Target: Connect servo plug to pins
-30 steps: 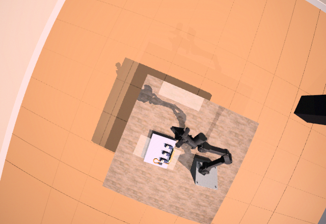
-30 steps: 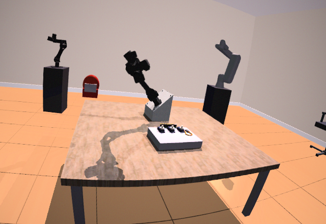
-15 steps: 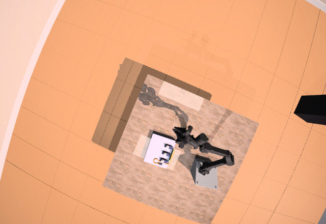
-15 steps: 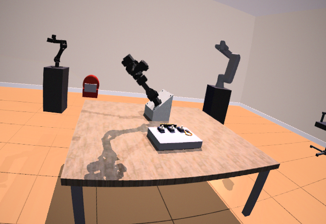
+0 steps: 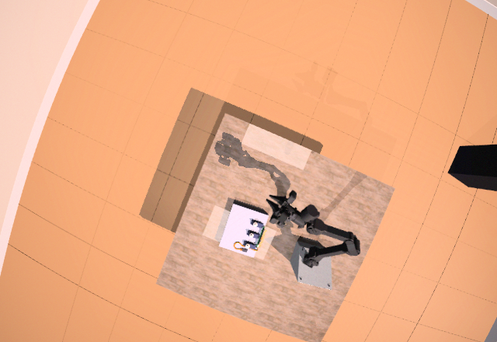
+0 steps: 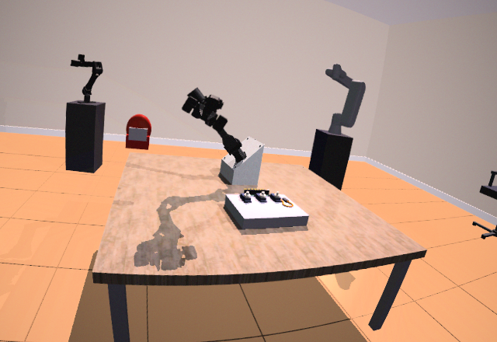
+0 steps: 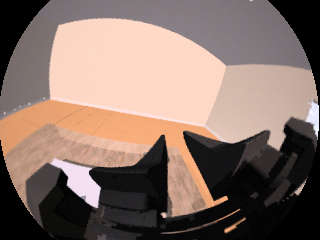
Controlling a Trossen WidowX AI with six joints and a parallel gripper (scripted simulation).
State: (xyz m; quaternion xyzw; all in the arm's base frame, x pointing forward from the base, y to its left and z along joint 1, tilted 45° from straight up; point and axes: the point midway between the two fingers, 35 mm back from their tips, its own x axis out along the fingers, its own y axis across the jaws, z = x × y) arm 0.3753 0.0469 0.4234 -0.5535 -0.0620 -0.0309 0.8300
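My gripper tip is now 15 cm past the dark pin strip, 29 cm to the right of it and 33 cm above it.
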